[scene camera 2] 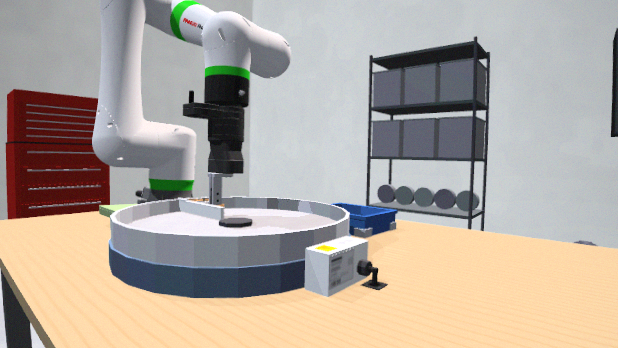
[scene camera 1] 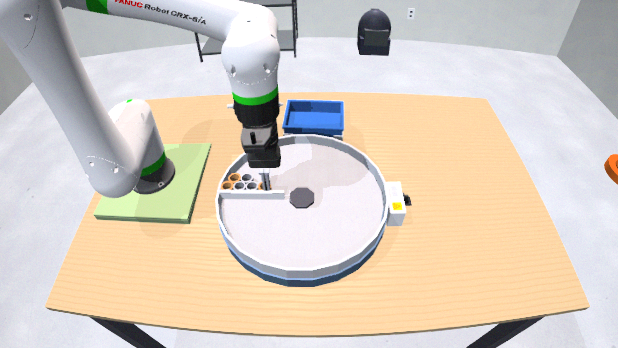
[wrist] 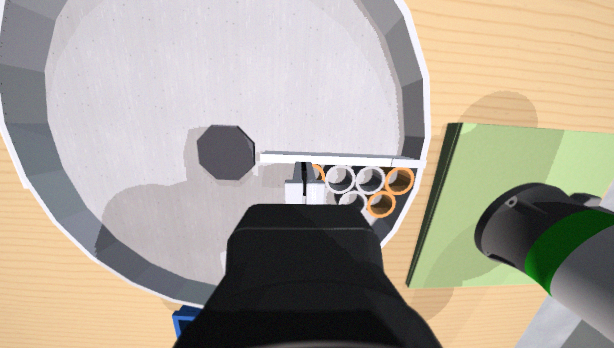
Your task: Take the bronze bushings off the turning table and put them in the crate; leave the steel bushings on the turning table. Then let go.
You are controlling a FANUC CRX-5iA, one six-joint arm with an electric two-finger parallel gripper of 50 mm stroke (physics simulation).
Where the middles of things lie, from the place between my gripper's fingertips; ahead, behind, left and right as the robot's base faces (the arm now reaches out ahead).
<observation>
The blue crate [scene camera 1: 319, 117] lies 330 mm to the left of my hand, 130 mm ahead of it and 60 mm below it.
</observation>
